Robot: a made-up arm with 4 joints. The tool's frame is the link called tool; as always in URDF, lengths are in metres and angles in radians.
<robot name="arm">
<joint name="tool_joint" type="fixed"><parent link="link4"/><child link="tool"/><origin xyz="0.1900 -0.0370 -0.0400"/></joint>
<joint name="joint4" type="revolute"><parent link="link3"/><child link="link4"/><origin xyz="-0.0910 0.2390 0.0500"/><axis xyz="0 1 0"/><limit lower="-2.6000" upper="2.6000" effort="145" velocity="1.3"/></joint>
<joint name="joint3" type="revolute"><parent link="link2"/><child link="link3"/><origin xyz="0.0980 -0.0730 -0.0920"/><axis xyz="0 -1 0"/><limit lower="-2.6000" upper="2.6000" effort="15" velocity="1.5"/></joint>
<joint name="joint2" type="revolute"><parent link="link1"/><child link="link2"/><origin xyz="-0.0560 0.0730 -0.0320"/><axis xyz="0 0 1"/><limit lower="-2.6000" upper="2.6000" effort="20" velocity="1.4"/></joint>
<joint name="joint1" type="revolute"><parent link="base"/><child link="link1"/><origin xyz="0.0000 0.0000 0.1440"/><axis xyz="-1 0 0"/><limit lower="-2.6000" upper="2.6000" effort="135" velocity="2.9"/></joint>
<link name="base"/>
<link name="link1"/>
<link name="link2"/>
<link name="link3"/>
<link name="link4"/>
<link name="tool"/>
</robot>
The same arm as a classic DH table. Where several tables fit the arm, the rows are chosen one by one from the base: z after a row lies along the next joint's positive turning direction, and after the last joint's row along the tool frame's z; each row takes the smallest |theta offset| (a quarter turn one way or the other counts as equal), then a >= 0, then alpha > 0; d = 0 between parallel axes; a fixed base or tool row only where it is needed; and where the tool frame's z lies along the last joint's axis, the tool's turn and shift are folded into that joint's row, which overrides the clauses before.
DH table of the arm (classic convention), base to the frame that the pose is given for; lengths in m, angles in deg. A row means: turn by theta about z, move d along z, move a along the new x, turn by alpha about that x. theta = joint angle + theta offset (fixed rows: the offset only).
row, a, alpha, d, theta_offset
base (fixed), 0, 90, 0.144, -90
joint1, -0.073, -90, 0.056, 0
joint2, 0.098, 90, -0.124, 90
joint3, -0.1038, 180, 0, -28.79
joint4, 0.19, 90, 0.129, -28.79
tool (fixed), 0, 0, -0.04, 0
Joint limits (deg, base to tool): -148.97..148.97 -148.97..148.97 -148.97..148.97 -148.97..148.97

